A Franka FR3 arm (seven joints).
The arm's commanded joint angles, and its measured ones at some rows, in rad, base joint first. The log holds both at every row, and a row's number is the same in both.
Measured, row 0:
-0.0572 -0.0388 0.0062 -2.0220 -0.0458 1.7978 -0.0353
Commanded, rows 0 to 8:
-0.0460 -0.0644 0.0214 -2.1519 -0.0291 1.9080 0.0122
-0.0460 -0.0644 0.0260 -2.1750 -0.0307 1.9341 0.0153
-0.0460 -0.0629 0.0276 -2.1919 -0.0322 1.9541 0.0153
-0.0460 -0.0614 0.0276 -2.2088 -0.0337 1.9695 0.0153
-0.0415 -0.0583 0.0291 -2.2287 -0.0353 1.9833 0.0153
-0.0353 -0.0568 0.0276 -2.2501 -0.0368 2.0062 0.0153
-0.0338 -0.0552 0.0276 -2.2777 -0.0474 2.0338 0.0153
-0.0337 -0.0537 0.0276 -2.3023 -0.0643 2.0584 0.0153
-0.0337 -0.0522 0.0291 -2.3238 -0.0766 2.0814 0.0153
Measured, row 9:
-0.0459 -0.0377 0.0322 -2.2342 -0.0495 1.9949 -0.0004
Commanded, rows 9 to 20:
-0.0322 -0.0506 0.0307 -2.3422 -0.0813 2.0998 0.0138
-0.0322 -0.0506 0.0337 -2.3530 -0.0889 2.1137 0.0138
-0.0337 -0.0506 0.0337 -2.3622 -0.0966 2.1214 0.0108
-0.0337 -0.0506 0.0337 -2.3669 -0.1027 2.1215 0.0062
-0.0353 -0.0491 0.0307 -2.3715 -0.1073 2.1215 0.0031
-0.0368 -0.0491 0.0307 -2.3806 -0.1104 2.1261 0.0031
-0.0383 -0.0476 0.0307 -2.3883 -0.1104 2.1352 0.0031
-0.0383 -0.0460 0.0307 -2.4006 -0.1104 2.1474 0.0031
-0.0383 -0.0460 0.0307 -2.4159 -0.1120 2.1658 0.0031
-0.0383 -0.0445 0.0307 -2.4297 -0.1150 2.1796 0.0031
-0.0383 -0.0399 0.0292 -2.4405 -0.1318 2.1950 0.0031
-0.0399 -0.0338 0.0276 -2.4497 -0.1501 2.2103 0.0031
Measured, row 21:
-0.0433 -0.0358 0.0340 -2.3963 -0.1048 2.1418 -0.0006
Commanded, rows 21 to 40:
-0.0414 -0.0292 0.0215 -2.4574 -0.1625 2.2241 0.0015
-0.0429 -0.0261 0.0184 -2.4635 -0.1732 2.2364 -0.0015
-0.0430 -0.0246 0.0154 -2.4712 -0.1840 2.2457 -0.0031
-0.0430 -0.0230 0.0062 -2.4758 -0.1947 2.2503 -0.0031
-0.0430 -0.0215 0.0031 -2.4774 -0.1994 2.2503 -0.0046
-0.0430 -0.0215 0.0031 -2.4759 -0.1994 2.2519 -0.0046
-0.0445 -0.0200 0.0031 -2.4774 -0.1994 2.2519 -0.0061
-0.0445 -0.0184 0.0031 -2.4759 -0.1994 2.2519 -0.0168
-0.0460 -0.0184 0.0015 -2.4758 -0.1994 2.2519 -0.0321
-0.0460 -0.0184 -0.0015 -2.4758 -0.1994 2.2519 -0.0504
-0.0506 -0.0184 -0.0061 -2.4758 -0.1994 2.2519 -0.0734
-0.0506 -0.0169 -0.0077 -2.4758 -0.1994 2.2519 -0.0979
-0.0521 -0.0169 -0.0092 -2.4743 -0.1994 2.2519 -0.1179
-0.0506 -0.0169 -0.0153 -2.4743 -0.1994 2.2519 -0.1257
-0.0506 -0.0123 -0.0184 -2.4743 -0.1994 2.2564 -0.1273
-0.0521 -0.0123 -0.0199 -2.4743 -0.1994 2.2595 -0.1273
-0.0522 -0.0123 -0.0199 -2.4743 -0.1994 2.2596 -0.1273
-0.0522 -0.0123 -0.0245 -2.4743 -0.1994 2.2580 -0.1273
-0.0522 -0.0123 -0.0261 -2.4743 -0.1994 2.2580 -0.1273
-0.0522 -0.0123 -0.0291 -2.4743 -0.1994 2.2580 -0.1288
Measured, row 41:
-0.0453 -0.0289 -0.0078 -2.4504 -0.1886 2.2216 -0.1009
